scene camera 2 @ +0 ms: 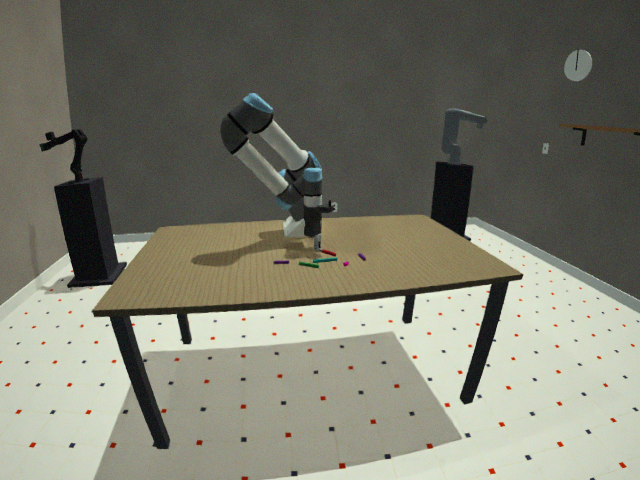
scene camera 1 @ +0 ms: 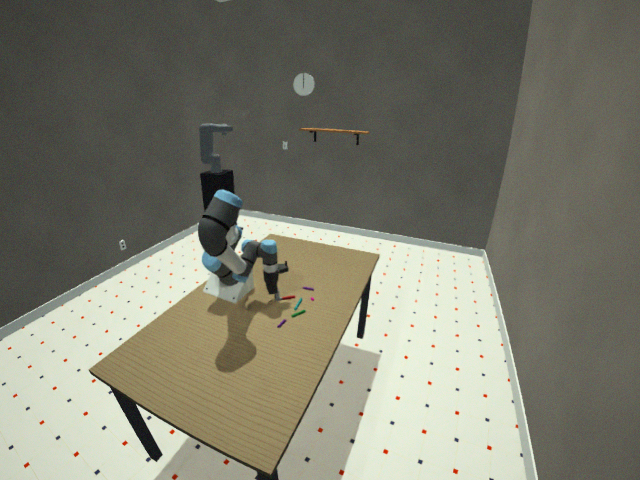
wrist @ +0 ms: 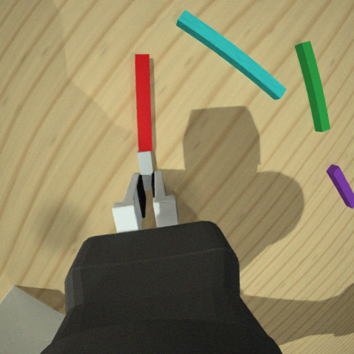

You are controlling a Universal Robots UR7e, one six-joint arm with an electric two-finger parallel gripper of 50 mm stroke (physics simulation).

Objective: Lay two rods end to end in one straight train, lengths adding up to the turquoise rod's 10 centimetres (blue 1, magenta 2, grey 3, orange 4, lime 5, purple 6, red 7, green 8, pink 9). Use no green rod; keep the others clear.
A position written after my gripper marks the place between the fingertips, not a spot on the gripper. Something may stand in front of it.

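In the wrist view there is a red rod (wrist: 142, 72), and I can see a green rod (wrist: 304, 50) as well. My own gripper (wrist: 148, 185) shows there too.
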